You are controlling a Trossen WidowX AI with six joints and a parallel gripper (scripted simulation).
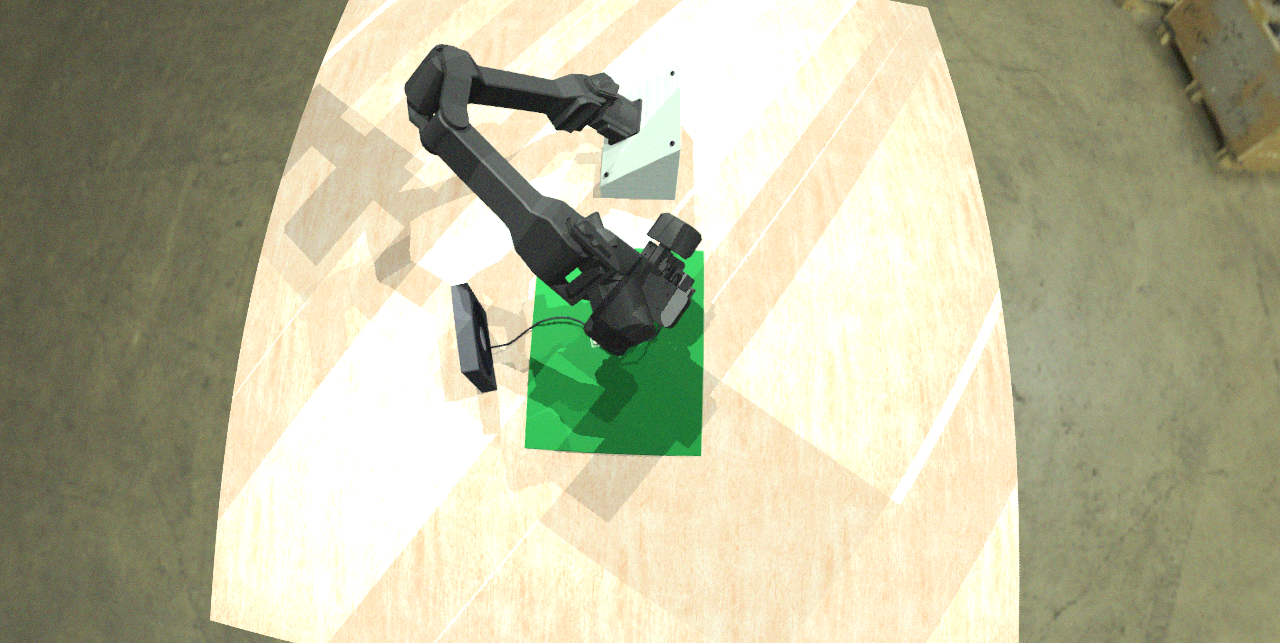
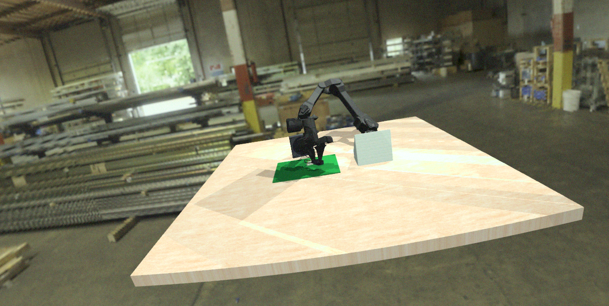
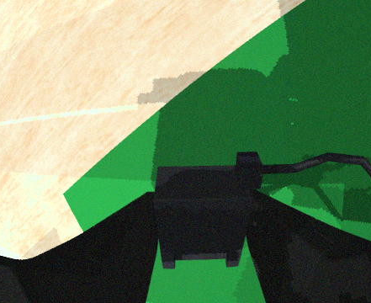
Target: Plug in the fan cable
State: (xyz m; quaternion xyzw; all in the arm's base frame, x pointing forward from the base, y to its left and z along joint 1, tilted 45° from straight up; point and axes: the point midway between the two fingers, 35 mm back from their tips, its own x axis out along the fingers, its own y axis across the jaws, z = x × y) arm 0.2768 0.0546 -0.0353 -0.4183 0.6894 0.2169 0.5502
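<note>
Now: the white four-pin fan header 9 cm to the right of my gripper tip, 4 cm below it and 4 cm ahead of it. Round my gripper tip: dark grey fan plug: 1 cm to the right; then green board: 7 cm to the right, 6 cm below, 6 cm ahead; then black fan: 25 cm to the right, 8 cm ahead, 2 cm above.
</note>
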